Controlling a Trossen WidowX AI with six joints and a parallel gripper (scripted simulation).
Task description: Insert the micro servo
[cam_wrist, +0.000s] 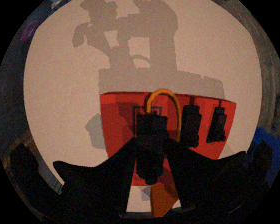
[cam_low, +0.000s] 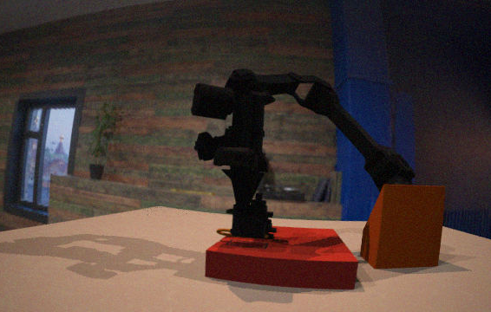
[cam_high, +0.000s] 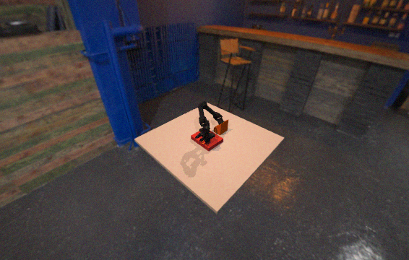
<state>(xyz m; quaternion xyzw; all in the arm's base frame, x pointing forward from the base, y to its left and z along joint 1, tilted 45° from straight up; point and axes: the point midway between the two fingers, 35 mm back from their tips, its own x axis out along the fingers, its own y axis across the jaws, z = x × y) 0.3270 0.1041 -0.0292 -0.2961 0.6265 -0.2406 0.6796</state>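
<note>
The red deck is 12 cm behind my gripper tip, 8 cm to the right of it and 9 cm below it.
</note>
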